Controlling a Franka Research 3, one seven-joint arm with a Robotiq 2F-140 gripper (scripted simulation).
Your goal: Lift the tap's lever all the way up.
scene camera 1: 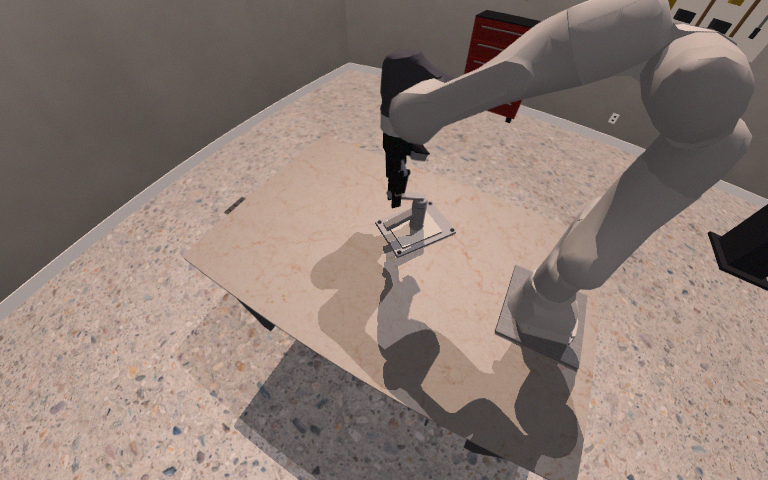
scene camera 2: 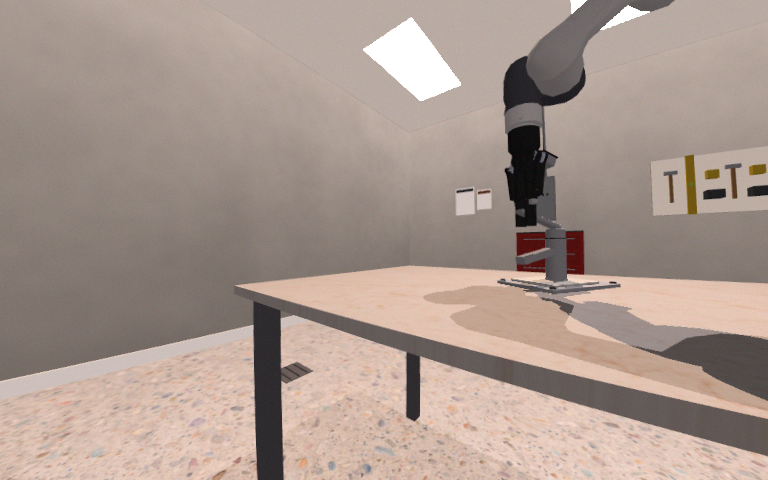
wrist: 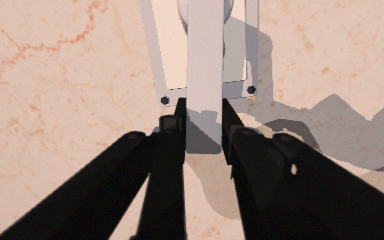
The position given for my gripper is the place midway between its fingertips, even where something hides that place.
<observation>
I see my gripper (scene camera 2: pixel 525 226) and a grey tap (scene camera 2: pixel 556 266).
My gripper shows as well in scene camera 1 (scene camera 1: pixel 393 202) and in the wrist view (wrist: pixel 202 112). The grey tap is seen too in scene camera 1 (scene camera 1: pixel 408 228).
</observation>
